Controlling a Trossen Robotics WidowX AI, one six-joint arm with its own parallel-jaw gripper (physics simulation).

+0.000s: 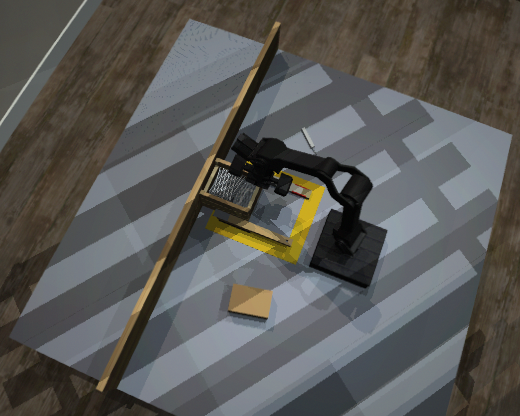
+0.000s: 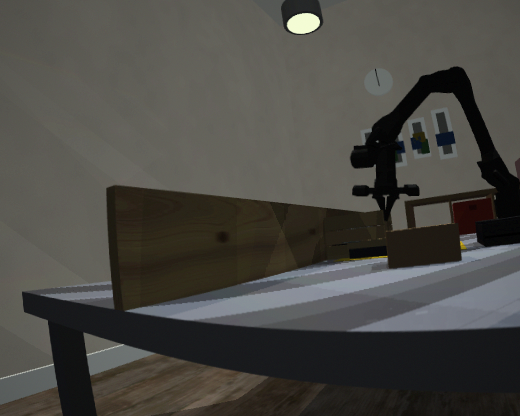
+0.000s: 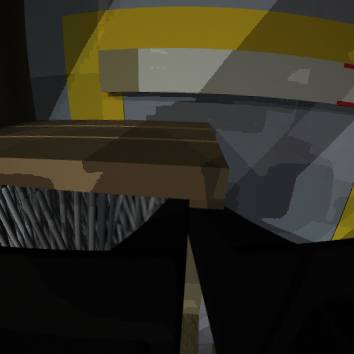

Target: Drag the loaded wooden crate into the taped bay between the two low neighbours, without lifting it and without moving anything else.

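Where they show: gripper, fingertip midpoint: (image 1: 256,184) (image 3: 185,197); arm's base at its link origin: (image 1: 346,245) (image 2: 512,216).
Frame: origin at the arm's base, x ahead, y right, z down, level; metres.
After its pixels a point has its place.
The wooden crate (image 1: 224,204) @[z -0.045, x 0.395, y -0.034 m] (image 2: 352,231) @[z -0.012, x 0.402, y -0.034 m] (image 3: 100,172) @[z -0.057, x 0.357, y 0.094 m], full of grey metal rods, stands near the long plank, at the plank-side end of the yellow taped bay (image 1: 309,212) @[z 0.055, x 0.143, y 0.078 m] (image 3: 200,30) @[z 0.055, x 0.327, y 0.165 m]. One low neighbour (image 1: 267,233) @[z 0.013, x 0.243, y -0.053 m] (image 2: 367,251) @[z 0.041, x 0.361, y -0.062 m] is a wooden bar with a dark strip, along the bay's front side. The other neighbour (image 1: 300,190) @[z 0.041, x 0.197, y 0.134 m] (image 3: 200,72) @[z 0.041, x 0.326, y 0.134 m], pale with red marks, lies along the back side. My gripper (image 1: 260,184) @[z -0.029, x 0.331, y 0.072 m] (image 2: 386,216) @[z -0.029, x 0.331, y 0.072 m] (image 3: 185,197) @[z -0.029, x 0.331, y 0.072 m] is shut and empty, at the crate's bay-side wall. Whether its tips touch that wall is hidden.
A long upright wooden plank (image 1: 150,282) @[z -0.084, x 0.489, y -0.338 m] (image 2: 200,245) @[z -0.011, x 0.480, y -0.511 m] runs beside the crate. A tan block (image 1: 250,302) @[z -0.004, x 0.211, y -0.274 m] (image 2: 424,246) @[z 0.027, x 0.205, y -0.307 m] stands in front of the bay. A thin white tool (image 1: 308,138) @[z 0.044, x 0.238, y 0.328 m] lies behind it. The arm's black base (image 1: 372,260) @[z -0.002, x -0.090, y -0.016 m] is to the right.
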